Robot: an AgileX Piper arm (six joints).
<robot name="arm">
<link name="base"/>
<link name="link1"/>
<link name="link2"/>
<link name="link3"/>
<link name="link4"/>
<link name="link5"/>
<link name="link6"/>
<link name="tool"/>
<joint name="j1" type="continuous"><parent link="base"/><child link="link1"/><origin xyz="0.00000 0.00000 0.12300" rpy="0.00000 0.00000 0.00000"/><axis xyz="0 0 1"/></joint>
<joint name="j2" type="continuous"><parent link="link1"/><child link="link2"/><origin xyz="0.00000 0.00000 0.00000" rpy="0.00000 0.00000 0.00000"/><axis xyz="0 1 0"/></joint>
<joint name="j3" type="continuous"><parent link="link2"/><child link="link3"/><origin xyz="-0.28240 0.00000 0.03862" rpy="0.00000 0.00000 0.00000"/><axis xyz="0 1 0"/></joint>
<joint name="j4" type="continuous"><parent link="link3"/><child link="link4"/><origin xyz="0.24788 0.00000 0.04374" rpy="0.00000 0.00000 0.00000"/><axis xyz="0.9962 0 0.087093"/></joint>
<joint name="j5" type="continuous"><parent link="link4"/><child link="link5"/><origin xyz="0.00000 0.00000 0.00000" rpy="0.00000 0.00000 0.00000"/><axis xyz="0 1 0"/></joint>
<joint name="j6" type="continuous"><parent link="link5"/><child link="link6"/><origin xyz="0.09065 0.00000 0.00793" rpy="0.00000 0.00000 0.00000"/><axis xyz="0.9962 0 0.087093"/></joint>
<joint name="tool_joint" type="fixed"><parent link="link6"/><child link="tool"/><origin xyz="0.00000 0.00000 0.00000" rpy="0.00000 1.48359 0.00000"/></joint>
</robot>
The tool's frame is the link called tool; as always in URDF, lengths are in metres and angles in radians. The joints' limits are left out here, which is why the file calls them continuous.
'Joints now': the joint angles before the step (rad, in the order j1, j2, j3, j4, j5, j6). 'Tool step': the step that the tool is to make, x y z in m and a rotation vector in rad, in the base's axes. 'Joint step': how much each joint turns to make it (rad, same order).
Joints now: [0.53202, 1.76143, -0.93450, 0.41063, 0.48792, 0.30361]
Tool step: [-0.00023, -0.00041, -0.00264, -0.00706, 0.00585, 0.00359]
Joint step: [-0.00032, 0.00631, 0.00234, -0.00360, 0.00028, -0.00152]
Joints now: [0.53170, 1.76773, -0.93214, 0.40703, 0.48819, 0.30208]
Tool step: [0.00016, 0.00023, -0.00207, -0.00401, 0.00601, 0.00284]
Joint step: [0.00021, 0.00683, -0.00082, -0.00015, 0.00176, -0.00220]
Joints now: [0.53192, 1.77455, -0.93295, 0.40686, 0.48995, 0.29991]
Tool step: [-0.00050, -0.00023, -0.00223, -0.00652, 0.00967, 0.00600]
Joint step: [-0.00024, 0.00581, 0.00078, -0.00161, 0.00624, -0.00363]
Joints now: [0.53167, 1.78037, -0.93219, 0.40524, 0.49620, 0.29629]
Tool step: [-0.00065, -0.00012, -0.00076, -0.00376, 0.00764, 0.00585]
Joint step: [-0.00001, 0.00175, 0.00000, -0.00058, 0.00803, -0.00343]
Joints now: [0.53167, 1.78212, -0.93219, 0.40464, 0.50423, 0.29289]
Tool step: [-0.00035, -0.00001, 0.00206, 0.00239, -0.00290, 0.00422]
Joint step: [-0.00002, -0.00606, -0.00083, 0.00102, 0.00429, -0.00402]
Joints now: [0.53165, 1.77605, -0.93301, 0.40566, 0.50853, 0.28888]
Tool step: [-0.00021, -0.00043, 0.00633, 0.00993, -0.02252, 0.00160]
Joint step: [-0.00026, -0.01985, 0.00083, -0.00044, -0.00522, -0.00333]
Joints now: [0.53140, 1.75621, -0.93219, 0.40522, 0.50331, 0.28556]
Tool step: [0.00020, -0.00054, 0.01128, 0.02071, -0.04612, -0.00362]
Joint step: [0.00004, -0.03408, 0.00081, -0.00021, -0.01813, -0.00173]
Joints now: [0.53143, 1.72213, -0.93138, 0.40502, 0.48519, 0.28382]
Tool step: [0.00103, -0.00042, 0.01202, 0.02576, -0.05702, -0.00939]
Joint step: [0.00007, -0.03408, -0.00019, 0.00163, -0.03023, -0.00091]
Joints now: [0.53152, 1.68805, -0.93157, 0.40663, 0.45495, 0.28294]
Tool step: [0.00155, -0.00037, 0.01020, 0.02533, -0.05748, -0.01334]
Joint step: [0.00019, -0.02741, 0.00044, 0.00273, -0.03853, -0.00030]
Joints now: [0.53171, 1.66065, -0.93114, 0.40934, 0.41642, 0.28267]
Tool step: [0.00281, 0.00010, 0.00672, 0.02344, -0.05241, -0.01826]
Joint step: [0.00012, -0.01440, -0.00020, 0.00575, -0.04634, 0.00003]
